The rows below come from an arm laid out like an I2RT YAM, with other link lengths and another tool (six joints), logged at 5 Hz.
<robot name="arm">
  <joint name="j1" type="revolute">
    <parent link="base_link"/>
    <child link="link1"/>
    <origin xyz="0 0 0.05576" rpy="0 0 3.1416"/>
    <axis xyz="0 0 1"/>
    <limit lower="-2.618" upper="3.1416"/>
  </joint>
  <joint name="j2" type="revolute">
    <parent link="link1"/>
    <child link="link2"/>
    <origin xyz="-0.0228 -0.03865 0.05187" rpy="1.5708 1.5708 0"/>
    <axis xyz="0 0 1"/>
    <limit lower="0" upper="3.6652"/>
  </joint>
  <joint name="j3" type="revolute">
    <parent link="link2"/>
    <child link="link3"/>
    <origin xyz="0 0.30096 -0.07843" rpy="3.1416 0 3.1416"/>
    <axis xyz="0 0 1"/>
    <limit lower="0" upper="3.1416"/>
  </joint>
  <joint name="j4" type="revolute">
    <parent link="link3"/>
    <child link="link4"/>
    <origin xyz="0.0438 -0.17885 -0.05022" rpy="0 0 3.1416"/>
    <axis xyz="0 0 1"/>
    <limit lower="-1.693" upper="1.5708"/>
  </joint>
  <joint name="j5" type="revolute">
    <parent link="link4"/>
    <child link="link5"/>
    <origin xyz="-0.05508 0.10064 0.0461" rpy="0 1.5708 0"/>
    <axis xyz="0 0 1"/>
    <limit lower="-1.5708" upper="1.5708"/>
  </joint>
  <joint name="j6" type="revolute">
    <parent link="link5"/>
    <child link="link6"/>
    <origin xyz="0 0.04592 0.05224" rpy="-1.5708 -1.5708 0"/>
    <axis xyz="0 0 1"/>
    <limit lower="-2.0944" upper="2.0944"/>
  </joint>
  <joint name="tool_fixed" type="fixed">
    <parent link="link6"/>
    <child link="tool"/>
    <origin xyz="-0.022 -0.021 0.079" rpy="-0.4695 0 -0.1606"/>
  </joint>
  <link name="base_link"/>
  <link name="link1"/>
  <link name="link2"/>
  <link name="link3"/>
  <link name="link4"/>
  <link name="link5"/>
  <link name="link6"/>
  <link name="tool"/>
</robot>
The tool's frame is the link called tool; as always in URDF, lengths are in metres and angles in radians.
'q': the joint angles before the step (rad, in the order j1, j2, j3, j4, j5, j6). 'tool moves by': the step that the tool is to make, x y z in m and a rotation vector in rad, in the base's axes. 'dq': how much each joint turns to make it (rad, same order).
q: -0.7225 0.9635 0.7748 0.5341 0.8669 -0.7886
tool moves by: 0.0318 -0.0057 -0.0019 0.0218 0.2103 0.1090
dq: 0.0121 0.0229 0.0475 -0.1076 -0.1289 -0.1251
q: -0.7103 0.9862 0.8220 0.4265 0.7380 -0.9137
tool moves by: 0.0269 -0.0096 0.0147 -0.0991 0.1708 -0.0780
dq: 0.0354 0.1245 -0.0166 0.2760 0.0475 -0.2935
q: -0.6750 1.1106 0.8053 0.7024 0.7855 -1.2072
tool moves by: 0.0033 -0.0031 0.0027 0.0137 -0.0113 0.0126
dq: -0.0015 0.0091 0.0355 -0.0477 -0.0064 0.0307
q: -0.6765 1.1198 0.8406 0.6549 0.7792 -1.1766
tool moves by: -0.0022 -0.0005 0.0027 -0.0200 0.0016 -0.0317
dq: -0.0018 0.0137 -0.0124 0.0645 0.0212 -0.0381
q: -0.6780 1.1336 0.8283 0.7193 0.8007 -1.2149
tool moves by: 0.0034 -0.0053 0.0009 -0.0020 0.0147 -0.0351
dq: 0.0000 0.0336 0.0078 0.0412 0.0276 -0.0352
